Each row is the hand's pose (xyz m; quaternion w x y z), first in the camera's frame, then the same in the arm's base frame.
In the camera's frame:
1: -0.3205 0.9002 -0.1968 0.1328 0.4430 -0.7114 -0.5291
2: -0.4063 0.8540 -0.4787 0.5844 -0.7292 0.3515 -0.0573
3: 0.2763 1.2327 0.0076 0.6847 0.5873 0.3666 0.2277
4: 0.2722 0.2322 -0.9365 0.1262 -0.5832 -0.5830 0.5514
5: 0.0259 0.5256 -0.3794 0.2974 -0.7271 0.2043 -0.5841
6: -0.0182 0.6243 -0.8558 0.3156 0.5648 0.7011 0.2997
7: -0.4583 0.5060 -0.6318 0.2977 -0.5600 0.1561 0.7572
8: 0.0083 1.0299 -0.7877 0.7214 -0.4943 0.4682 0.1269
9: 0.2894 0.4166 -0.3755 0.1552 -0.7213 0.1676 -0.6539
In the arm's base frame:
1: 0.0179 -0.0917 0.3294 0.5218 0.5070 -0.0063 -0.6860
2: -0.2175 -0.1898 0.1747 0.5089 -0.5088 0.0922 0.6882
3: 0.0950 0.5637 0.5995 0.0081 -0.5016 -0.7662 -0.4015
4: -0.2835 0.3396 -0.7039 0.2080 0.1951 -0.8279 0.4829
5: 0.0556 0.1677 -0.1449 0.6642 -0.7335 0.0486 0.1359
6: -0.4149 0.1369 -0.2724 0.4199 -0.2159 -0.8023 -0.3652
7: -0.1980 -0.3144 -0.1877 0.0979 0.0522 0.3229 -0.9399
8: -0.5381 0.2469 0.1052 0.3768 -0.2981 0.2935 0.8265
9: 0.1303 0.4033 -0.2871 0.6211 -0.7837 -0.0079 -0.0016

